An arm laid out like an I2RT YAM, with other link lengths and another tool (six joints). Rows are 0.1 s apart.
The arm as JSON. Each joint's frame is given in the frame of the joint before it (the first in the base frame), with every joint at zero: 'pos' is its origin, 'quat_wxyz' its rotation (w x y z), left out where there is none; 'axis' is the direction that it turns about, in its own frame. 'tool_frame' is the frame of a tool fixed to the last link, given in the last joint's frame.
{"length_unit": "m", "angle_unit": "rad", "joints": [
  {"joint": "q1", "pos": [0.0, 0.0, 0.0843], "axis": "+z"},
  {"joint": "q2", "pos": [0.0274, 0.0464, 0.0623], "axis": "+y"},
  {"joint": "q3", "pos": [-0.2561, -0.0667, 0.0], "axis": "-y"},
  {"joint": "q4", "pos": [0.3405, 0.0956, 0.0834], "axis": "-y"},
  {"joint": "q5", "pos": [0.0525, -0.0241, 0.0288], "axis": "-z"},
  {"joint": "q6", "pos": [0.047, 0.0, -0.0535], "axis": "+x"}
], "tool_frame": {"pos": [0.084, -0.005, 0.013], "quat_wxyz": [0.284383, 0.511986, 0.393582, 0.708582]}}
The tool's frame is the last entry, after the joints.
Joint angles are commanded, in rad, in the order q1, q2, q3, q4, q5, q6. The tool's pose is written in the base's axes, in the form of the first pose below.
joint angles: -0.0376 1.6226 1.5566 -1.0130 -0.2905 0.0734
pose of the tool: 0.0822 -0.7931 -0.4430 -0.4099 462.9 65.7 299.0
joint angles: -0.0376 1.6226 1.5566 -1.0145 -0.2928 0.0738
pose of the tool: 0.0836 -0.7931 -0.4428 -0.4098 462.6 66.0 298.9
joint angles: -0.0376 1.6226 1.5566 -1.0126 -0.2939 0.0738
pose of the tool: 0.0837 -0.7926 -0.4429 -0.4107 462.9 66.1 299.1
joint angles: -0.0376 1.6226 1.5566 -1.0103 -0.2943 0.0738
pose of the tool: 0.0833 -0.7920 -0.4430 -0.4117 463.3 66.1 299.3
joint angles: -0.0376 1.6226 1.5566 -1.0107 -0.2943 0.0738
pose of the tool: 0.0834 -0.7921 -0.4430 -0.4115 463.2 66.1 299.3
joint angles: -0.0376 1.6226 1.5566 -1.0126 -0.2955 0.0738
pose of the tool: 0.0844 -0.7923 -0.4429 -0.4110 462.9 66.3 299.2
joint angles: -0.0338 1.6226 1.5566 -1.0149 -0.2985 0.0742
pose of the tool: 0.0870 -0.7916 -0.4441 -0.4105 462.3 68.5 299.1
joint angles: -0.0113 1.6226 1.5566 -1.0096 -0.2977 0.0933
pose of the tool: 0.0915 -0.7899 -0.4449 -0.4120 461.4 78.5 299.3
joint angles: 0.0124 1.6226 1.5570 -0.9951 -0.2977 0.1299
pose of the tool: 0.0957 -0.7898 -0.4388 -0.4177 461.7 89.0 300.4
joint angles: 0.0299 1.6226 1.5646 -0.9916 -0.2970 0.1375
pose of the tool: 0.0973 -0.7854 -0.4429 -0.4213 461.4 96.9 303.8
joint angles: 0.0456 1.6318 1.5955 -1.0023 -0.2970 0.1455
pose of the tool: 0.0990 -0.7814 -0.4459 -0.4251 462.4 104.2 311.9
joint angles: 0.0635 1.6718 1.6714 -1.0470 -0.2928 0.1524
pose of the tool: 0.1032 -0.7815 -0.4495 -0.4202 466.6 112.2 322.5
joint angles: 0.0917 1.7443 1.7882 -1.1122 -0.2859 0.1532
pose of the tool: 0.1100 -0.7807 -0.4594 -0.4092 474.3 125.5 333.2
